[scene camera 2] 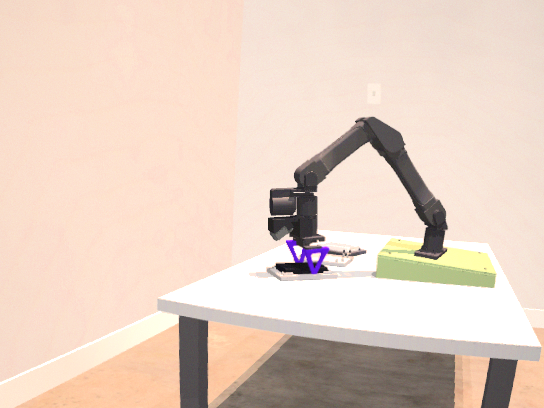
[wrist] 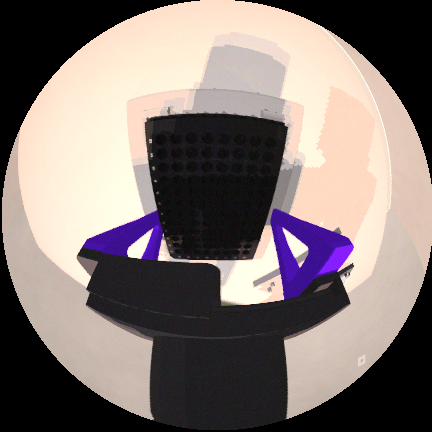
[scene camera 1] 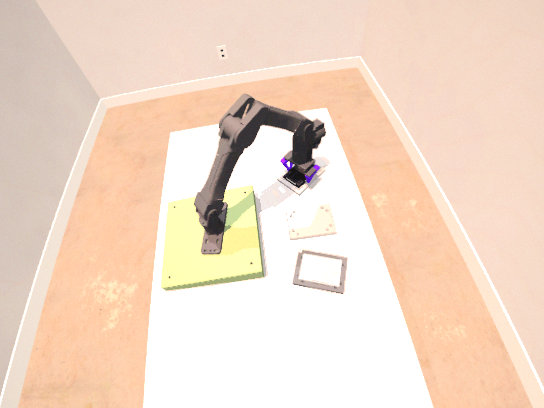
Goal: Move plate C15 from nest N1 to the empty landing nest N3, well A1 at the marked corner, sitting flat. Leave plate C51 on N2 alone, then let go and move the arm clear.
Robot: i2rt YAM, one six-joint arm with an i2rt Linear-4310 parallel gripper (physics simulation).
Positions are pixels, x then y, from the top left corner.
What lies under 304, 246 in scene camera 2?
The gripper.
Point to a black perforated plate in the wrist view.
213, 175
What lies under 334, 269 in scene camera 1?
A pale tray.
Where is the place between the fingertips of the gripper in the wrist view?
217, 214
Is the gripper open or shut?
Open.
